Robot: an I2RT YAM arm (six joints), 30 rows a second.
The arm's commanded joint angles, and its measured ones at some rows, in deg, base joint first. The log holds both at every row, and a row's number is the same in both.
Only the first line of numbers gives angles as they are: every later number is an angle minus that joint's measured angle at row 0.
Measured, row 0: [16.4 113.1 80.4 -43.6 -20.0 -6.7]
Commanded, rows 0 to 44: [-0.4 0.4 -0.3 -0.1 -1.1 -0.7]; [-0.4 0.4 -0.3 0.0 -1.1 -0.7]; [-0.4 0.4 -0.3 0.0 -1.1 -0.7]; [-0.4 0.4 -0.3 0.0 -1.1 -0.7]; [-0.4 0.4 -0.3 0.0 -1.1 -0.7]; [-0.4 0.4 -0.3 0.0 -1.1 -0.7]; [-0.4 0.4 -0.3 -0.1 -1.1 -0.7]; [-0.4 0.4 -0.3 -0.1 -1.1 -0.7]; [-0.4 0.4 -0.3 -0.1 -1.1 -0.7]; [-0.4 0.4 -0.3 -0.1 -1.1 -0.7]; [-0.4 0.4 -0.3 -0.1 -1.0 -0.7]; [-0.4 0.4 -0.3 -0.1 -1.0 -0.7]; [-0.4 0.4 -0.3 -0.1 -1.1 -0.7]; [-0.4 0.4 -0.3 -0.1 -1.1 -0.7]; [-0.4 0.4 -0.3 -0.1 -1.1 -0.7]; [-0.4 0.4 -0.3 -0.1 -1.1 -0.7]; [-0.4 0.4 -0.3 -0.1 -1.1 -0.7]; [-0.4 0.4 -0.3 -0.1 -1.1 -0.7]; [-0.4 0.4 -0.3 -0.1 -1.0 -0.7]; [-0.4 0.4 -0.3 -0.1 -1.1 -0.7]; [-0.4 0.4 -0.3 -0.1 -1.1 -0.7]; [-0.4 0.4 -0.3 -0.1 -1.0 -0.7]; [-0.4 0.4 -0.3 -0.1 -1.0 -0.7]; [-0.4 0.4 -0.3 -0.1 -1.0 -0.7]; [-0.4 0.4 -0.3 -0.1 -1.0 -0.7]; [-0.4 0.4 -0.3 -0.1 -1.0 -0.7]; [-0.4 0.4 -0.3 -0.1 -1.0 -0.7]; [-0.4 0.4 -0.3 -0.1 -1.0 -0.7]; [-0.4 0.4 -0.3 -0.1 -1.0 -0.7]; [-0.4 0.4 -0.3 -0.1 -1.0 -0.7]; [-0.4 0.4 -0.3 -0.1 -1.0 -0.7]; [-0.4 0.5 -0.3 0.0 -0.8 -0.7]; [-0.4 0.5 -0.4 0.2 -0.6 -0.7]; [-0.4 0.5 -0.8 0.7 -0.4 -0.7]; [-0.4 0.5 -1.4 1.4 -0.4 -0.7]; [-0.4 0.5 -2.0 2.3 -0.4 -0.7]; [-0.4 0.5 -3.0 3.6 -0.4 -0.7]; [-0.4 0.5 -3.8 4.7 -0.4 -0.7]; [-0.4 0.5 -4.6 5.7 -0.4 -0.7]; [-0.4 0.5 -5.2 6.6 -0.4 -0.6]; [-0.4 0.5 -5.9 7.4 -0.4 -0.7]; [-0.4 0.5 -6.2 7.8 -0.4 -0.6]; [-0.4 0.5 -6.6 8.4 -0.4 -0.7]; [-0.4 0.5 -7.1 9.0 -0.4 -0.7]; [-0.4 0.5 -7.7 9.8 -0.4 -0.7]
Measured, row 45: [0.0 0.1 -6.6 8.7 0.0 -0.1]
